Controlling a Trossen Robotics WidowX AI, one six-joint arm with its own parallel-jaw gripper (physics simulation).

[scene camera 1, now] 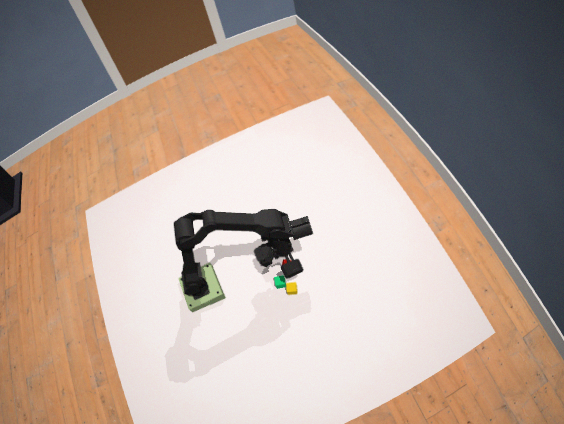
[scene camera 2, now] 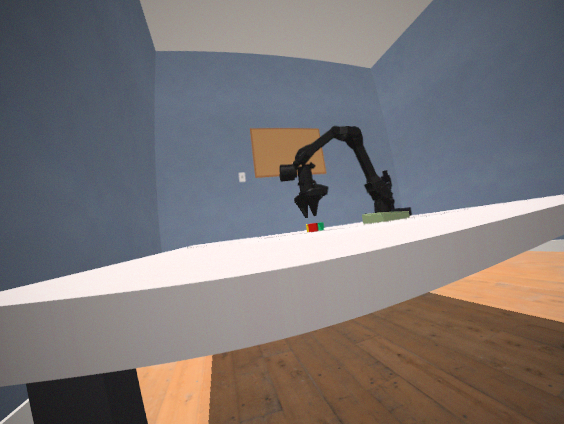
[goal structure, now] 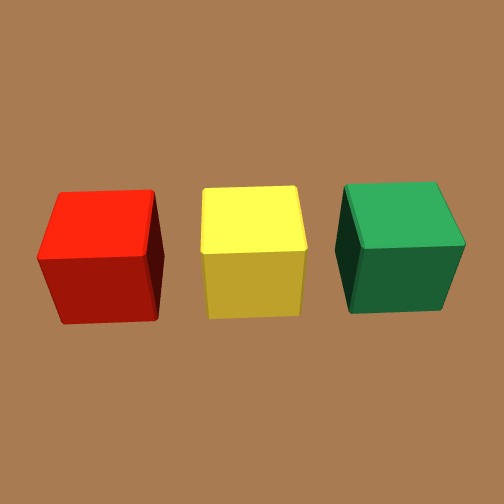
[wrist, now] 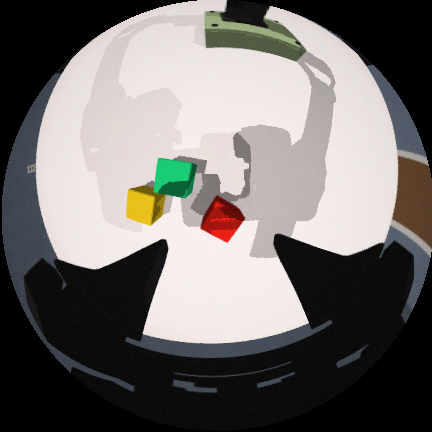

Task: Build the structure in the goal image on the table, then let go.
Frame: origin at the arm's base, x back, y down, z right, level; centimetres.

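Seen in the pictures: gripper, fingertip midpoint: (scene camera 1: 287,260) (scene camera 2: 310,217) (wrist: 220,242); arm's base, origin of the base link: (scene camera 1: 199,289) (scene camera 2: 383,213).
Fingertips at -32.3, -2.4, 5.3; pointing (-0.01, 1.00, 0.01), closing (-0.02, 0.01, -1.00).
Offsets run from my fingertips to a thing's middle, as dx, dy, dz. Level surfaces: height alone.
A green cube {+5.2, +4.3, +4.1} (scene camera 1: 279,282) (scene camera 2: 321,226) (wrist: 175,176) sits on the white table. A yellow cube {+2.7, +4.3, +8.2} (scene camera 1: 291,288) (wrist: 142,205) sits at its corner, close beside it. In scene camera 2 a thin strip of the yellow cube shows behind the red one. A red cube {+0.5, +4.3, -0.3} (scene camera 2: 312,227) (wrist: 222,220) lies apart from both in the wrist view, turned at an angle. In scene camera 1 the arm hides most of the red cube (scene camera 1: 284,262). My gripper (scene camera 2: 310,217) (wrist: 220,242) is open and empty, pointing down above the table, with the red cube ahead of the gap between its fingers in the wrist view.
The arm's green base (scene camera 1: 213,287) (scene camera 2: 387,217) (wrist: 250,39) stands on the white table {dy +6.0} (scene camera 1: 350,200) (scene camera 2: 200,265), on the far side of the cubes in the wrist view. The arm arches from the base over to the cubes. Arm shadows fall across the table around the cubes.
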